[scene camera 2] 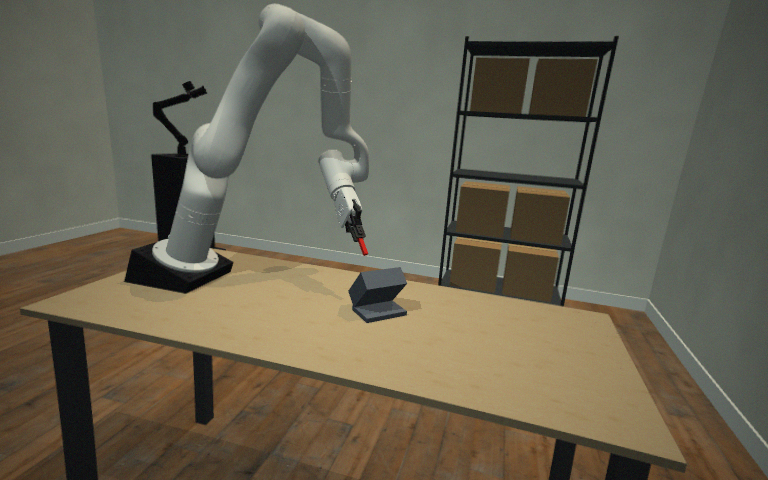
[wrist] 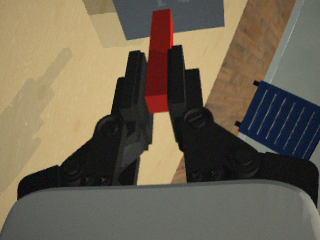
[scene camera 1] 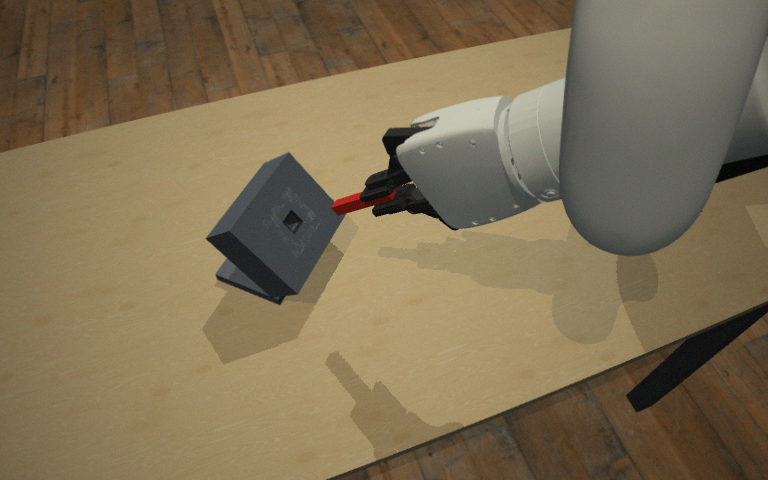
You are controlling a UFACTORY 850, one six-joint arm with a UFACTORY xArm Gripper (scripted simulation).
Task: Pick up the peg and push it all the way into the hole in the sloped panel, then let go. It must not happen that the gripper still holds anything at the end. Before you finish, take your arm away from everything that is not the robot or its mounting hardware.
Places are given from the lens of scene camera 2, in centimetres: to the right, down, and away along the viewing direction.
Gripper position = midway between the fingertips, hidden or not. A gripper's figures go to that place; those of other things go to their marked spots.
my gripper (scene camera 2: pixel 360 239): -7, 0, 132
grey foot (scene camera 2: pixel 370 313): -4, 21, 121
